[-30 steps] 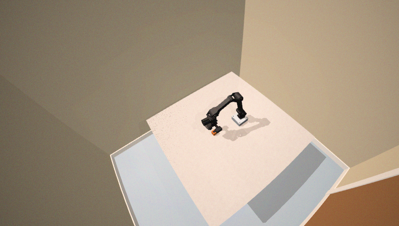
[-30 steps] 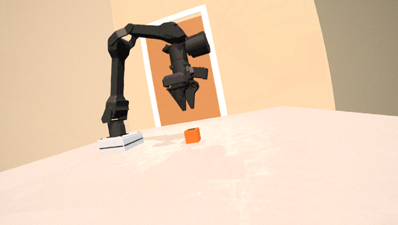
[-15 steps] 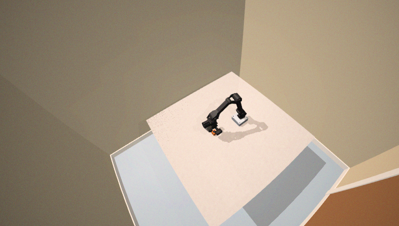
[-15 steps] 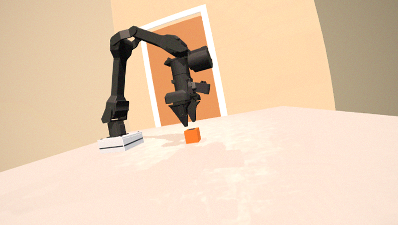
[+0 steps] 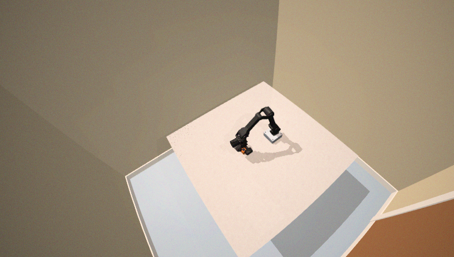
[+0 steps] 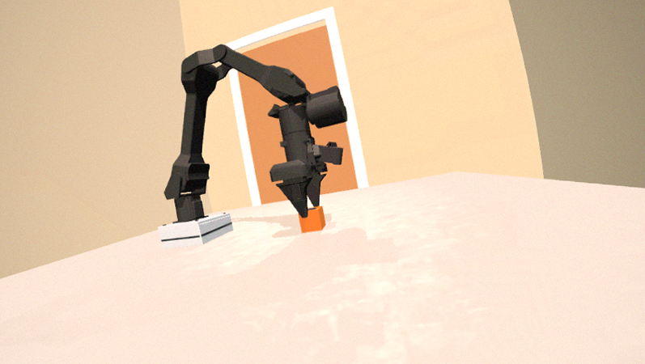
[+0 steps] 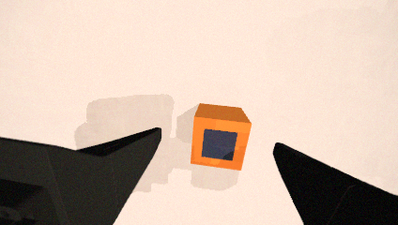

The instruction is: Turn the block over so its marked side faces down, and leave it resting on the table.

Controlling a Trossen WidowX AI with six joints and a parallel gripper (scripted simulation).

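The block is right at my gripper tip.
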